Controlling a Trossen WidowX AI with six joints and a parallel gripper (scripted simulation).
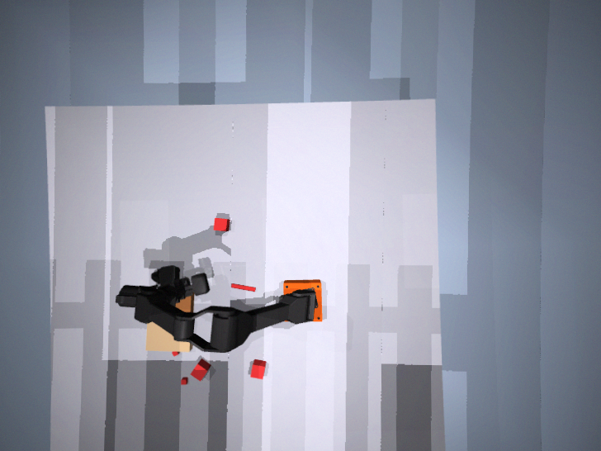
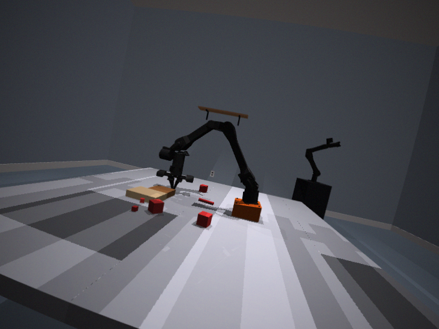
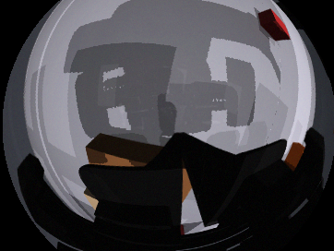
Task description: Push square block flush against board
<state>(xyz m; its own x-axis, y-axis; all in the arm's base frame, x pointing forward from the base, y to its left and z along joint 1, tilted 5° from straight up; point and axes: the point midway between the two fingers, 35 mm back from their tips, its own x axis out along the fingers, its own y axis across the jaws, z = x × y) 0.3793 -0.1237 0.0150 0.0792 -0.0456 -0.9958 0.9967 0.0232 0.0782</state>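
Right now the brown square block is 60 mm to the left of my gripper tip, 40 mm ahead of it and 10 mm above it. Also, from my gripper tip: tan board (150 mm to the left, 90 mm ahead, 10 mm above); then flat red piece (180 mm behind, 50 mm to the left).
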